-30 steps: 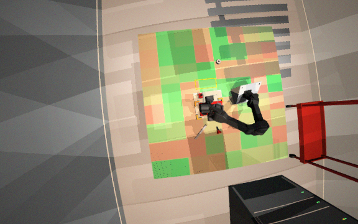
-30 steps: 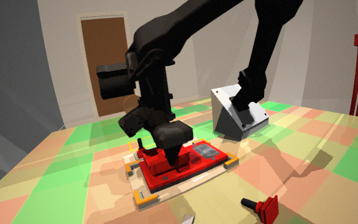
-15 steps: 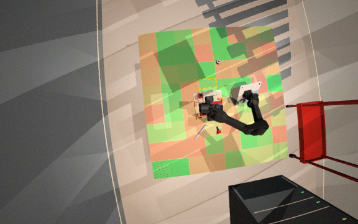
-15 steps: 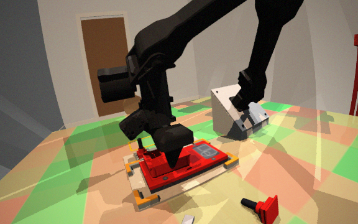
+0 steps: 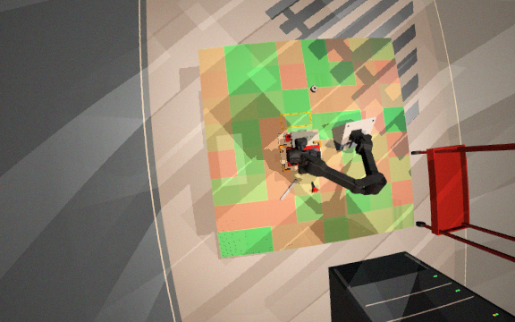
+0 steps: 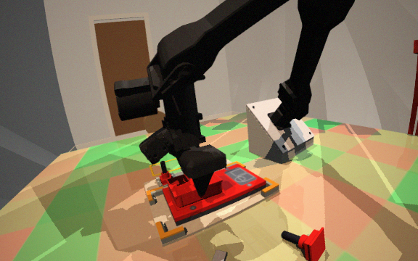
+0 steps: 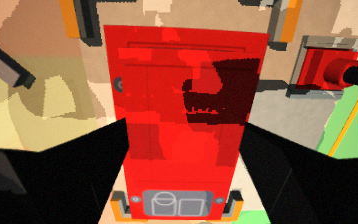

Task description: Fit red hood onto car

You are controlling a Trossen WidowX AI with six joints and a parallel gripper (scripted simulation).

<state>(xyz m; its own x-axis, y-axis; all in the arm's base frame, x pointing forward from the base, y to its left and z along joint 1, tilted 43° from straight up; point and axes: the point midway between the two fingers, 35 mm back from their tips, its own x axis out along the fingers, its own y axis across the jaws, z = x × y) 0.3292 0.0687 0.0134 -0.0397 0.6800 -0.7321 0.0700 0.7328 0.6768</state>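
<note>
Right now the red hood is 10 mm above my gripper tip. Also, from my gripper tip: white engine block 10 mm to the left, 10 mm below; black ring 190 mm behind, 390 mm to the right, 30 mm below; grey bar 90 mm ahead, 190 mm to the left, 30 mm below.
</note>
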